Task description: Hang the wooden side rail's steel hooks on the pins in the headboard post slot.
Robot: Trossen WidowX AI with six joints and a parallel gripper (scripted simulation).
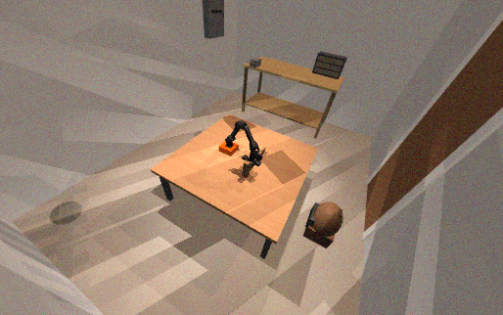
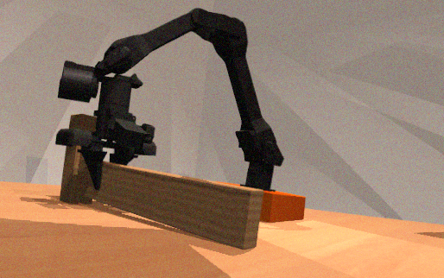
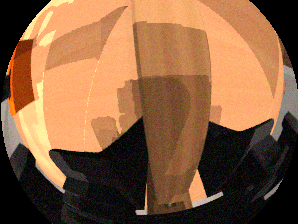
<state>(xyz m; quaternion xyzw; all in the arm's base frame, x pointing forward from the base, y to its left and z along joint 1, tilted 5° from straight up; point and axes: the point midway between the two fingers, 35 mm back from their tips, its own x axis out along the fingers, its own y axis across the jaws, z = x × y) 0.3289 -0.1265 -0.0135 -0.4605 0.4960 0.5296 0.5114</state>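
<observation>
Right now my gripper tip is 10 cm to the left of the headboard post and 4 cm below it.
</observation>
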